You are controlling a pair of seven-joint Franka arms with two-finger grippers.
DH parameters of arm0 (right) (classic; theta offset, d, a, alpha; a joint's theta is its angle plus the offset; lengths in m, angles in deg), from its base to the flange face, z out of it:
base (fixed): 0 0 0 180
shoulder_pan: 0 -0.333 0 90
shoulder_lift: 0 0 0 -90
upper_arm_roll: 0 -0.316 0.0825 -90
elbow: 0 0 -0.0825 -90
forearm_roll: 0 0.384 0 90
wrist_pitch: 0 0 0.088 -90
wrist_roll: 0 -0.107 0 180
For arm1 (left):
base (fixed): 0 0 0 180
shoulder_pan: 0 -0.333 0 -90
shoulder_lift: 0 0 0 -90
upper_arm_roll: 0 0.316 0.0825 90
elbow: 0 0 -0.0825 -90
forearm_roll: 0 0.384 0 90
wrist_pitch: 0 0 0.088 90
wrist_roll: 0 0.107 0 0
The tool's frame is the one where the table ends.
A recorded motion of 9 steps. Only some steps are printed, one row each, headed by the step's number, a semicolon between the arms.
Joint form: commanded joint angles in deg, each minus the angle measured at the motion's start. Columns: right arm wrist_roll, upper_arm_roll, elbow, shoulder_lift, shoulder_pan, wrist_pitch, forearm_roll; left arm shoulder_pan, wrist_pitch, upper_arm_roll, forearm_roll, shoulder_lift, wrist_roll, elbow.
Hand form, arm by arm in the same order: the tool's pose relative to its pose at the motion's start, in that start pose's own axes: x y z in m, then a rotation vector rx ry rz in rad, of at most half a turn. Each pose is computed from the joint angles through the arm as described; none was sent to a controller.
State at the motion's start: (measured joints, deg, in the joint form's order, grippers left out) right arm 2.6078 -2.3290 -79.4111 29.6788 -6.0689 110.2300 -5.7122; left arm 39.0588 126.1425 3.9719 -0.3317 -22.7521 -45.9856 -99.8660
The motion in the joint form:
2: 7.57 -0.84 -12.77 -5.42 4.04 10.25 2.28; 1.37 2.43 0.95 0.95 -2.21 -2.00 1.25
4: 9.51 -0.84 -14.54 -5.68 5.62 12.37 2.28; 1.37 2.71 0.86 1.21 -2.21 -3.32 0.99
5: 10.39 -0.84 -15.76 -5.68 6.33 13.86 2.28; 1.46 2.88 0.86 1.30 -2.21 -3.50 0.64
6: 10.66 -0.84 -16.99 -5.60 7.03 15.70 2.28; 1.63 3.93 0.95 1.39 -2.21 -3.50 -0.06
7: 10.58 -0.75 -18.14 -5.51 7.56 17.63 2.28; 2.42 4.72 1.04 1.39 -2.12 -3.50 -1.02
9: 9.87 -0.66 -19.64 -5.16 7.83 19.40 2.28; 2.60 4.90 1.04 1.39 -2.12 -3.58 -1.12
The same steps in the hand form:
2: -0.0315 0.0290 0.0261 0.0347 0.0525 -0.0689; 0.0020 0.0110 0.0116 -0.0045 0.0340 -0.0142
4: -0.0371 0.0459 0.0353 0.0315 0.0622 -0.0765; 0.0009 0.0111 0.0132 -0.0033 0.0363 -0.0330
5: -0.0405 0.0529 0.0434 0.0302 0.0665 -0.0805; -0.0007 0.0107 0.0156 -0.0003 0.0350 -0.0336
6: -0.0435 0.0597 0.0518 0.0285 0.0751 -0.0739; -0.0024 0.0104 0.0193 -0.0039 0.0403 -0.0308
7: -0.0461 0.0656 0.0594 0.0258 0.0863 -0.0626; -0.0106 0.0135 0.0242 -0.0036 0.0393 -0.0183
9: -0.0500 0.0676 0.0728 0.0270 0.0846 -0.0456; -0.0122 0.0148 0.0246 -0.0050 0.0401 -0.0165

